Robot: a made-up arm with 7 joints.
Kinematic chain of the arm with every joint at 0, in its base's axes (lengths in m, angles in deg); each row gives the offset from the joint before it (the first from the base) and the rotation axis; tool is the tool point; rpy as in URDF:
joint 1: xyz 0 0 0.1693 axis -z
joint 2: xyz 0 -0.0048 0.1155 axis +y
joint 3: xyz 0 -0.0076 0.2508 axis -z
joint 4: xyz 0 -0.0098 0.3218 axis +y
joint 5: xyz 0 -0.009 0.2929 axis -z
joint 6: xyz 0 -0.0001 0.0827 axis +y
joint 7: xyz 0 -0.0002 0.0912 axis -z
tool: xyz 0 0 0 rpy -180 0 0
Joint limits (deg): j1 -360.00..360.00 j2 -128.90..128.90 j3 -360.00..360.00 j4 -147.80..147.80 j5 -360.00..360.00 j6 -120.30..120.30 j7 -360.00..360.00
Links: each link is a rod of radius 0.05 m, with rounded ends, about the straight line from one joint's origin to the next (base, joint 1, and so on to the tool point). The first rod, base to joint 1, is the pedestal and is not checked.
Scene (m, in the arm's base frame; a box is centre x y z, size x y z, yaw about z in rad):
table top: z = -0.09
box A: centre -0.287 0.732 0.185 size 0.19 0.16 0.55 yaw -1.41
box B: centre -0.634 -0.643 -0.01 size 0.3 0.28 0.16 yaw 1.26
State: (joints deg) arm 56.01 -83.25 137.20 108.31 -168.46 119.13 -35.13
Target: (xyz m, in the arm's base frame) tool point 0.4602 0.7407 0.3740
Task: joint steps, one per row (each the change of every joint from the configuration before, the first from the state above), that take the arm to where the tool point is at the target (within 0.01 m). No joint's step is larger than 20 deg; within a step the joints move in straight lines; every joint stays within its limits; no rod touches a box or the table.
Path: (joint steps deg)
1: 0.11 14.54 17.64 6.58 7.70 0.19 2.51
2: 0.11 14.55 17.64 6.58 7.70 0.20 2.51
3: 0.12 14.54 17.65 6.59 7.70 0.20 2.51
4: 0.11 14.55 17.64 6.58 7.69 0.19 2.50
5: 0.11 14.54 17.64 6.58 7.70 0.19 2.51
6: 0.11 14.54 17.64 6.58 7.70 0.20 2.51
7: 14.48 -14.55 -17.73 -18.12 -10.71 -3.31 -3.01
8: 14.47 -14.56 -17.73 -18.13 -10.70 -3.32 -3.01
9: 14.48 -14.55 -17.73 -18.12 -10.71 -3.31 -3.01
10: 14.47 -14.56 -17.73 -18.13 -10.71 -3.31 -3.01
11: 14.48 -14.55 -17.73 -18.12 -10.71 -3.31 -3.01

